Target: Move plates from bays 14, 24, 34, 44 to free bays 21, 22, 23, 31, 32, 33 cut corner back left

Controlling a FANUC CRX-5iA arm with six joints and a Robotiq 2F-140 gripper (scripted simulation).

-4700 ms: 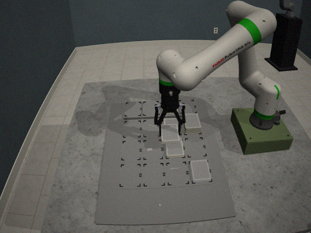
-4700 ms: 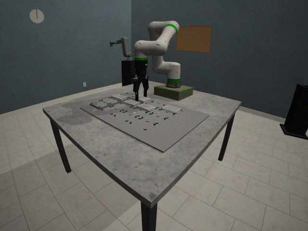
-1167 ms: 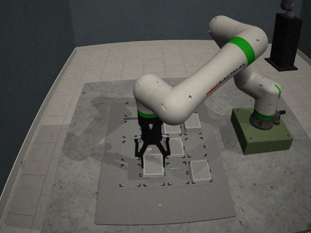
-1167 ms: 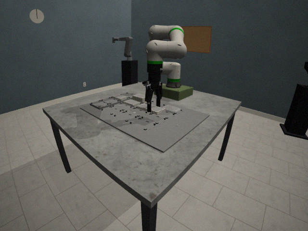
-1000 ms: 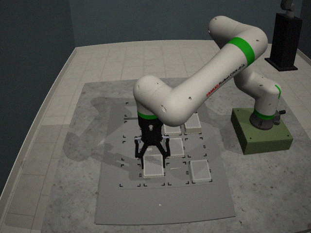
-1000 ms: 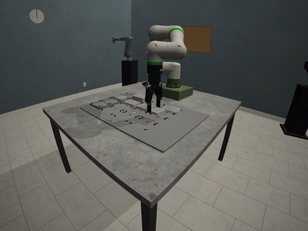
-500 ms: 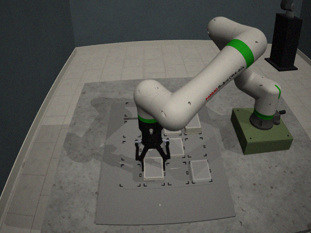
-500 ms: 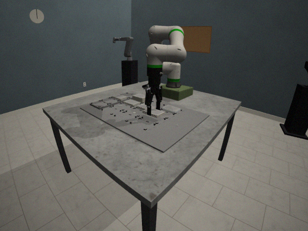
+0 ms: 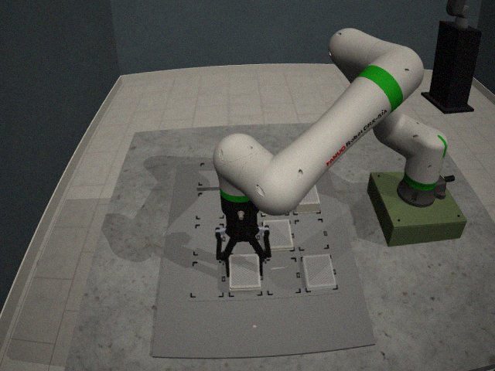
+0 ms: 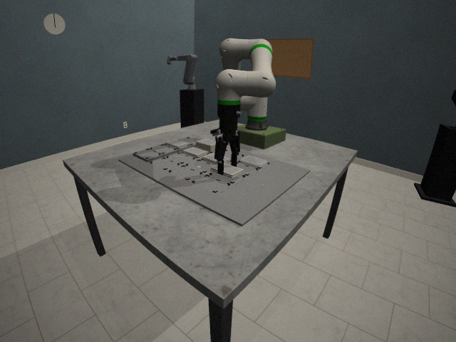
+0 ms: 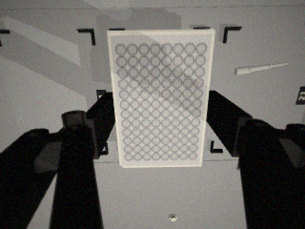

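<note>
The white pointed piece is 10 cm behind my hand, 1 cm to the right of it and 5 cm below it. From my hand the other things lie so: sealed deep-well block: 27 cm behind, 28 cm to the right, 3 cm below.
</note>
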